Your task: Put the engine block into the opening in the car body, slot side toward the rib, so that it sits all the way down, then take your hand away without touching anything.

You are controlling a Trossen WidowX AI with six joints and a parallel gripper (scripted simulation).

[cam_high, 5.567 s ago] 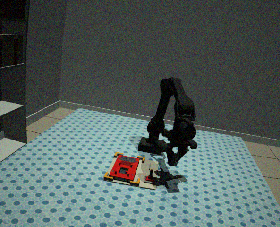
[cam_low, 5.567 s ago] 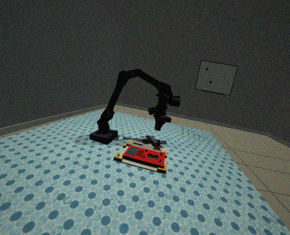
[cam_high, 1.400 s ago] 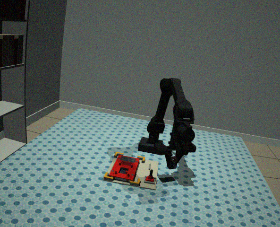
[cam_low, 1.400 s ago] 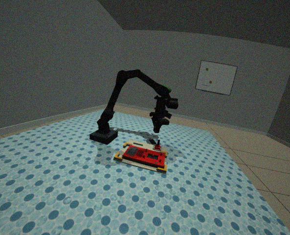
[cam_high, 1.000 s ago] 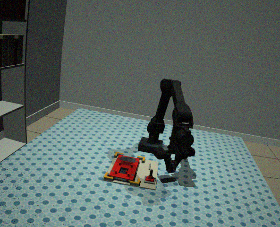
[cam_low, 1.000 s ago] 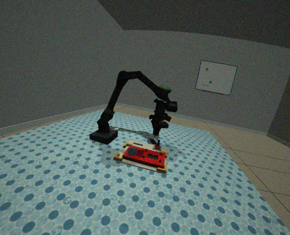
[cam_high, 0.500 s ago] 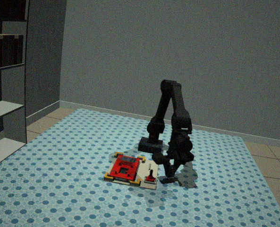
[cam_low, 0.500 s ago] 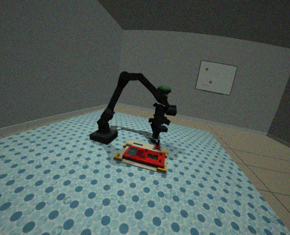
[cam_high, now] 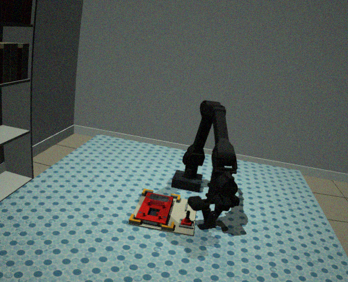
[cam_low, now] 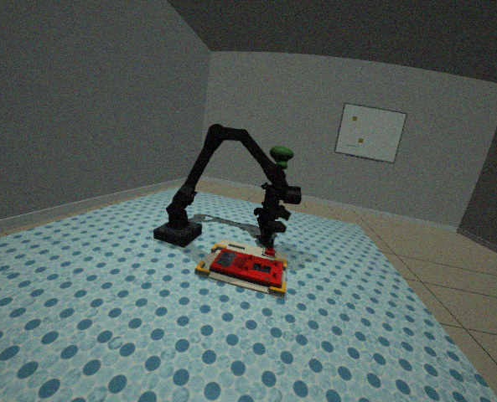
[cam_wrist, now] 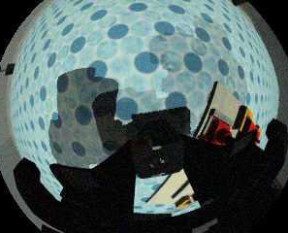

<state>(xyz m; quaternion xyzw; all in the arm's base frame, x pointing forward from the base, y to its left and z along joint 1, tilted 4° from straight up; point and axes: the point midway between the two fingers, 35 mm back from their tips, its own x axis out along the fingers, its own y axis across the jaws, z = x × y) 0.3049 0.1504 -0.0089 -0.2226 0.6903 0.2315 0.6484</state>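
Right now the engine block is 1 cm to the right of my gripper tip and 1 cm above it. Round my gripper tip: cream base plate 18 cm to the right; dark upright post 4 cm ahead, 8 cm to the right, 2 cm above.
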